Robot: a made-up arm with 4 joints.
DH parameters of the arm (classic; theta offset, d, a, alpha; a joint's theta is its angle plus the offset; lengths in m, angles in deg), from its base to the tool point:
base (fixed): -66 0.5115 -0.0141 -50.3
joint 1: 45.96 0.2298 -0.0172 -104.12
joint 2: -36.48 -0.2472 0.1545 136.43
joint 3: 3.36 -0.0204 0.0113 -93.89
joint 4: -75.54 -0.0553 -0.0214 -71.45
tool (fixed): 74.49 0.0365 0 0
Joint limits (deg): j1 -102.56..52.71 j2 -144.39..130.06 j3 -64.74..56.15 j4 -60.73..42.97
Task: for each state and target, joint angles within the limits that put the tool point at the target. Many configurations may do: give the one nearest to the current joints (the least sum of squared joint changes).
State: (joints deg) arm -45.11 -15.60 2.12 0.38
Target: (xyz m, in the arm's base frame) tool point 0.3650 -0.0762 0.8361
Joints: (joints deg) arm -2.77 -24.18 5.76 -16.21
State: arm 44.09 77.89 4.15 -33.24
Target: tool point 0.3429 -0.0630 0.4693
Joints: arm 52.15 54.94 38.14 -22.44
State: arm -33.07 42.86 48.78 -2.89
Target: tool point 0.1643 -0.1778 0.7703
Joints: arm -29.17 44.61 56.15 3.58
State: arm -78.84 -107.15 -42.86 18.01
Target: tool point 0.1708 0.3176 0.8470
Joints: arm -91.51 -107.08 -41.96 20.15
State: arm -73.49 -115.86 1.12 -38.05
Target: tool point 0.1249 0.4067 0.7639
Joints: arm -87.94 -129.96 13.39 -30.64
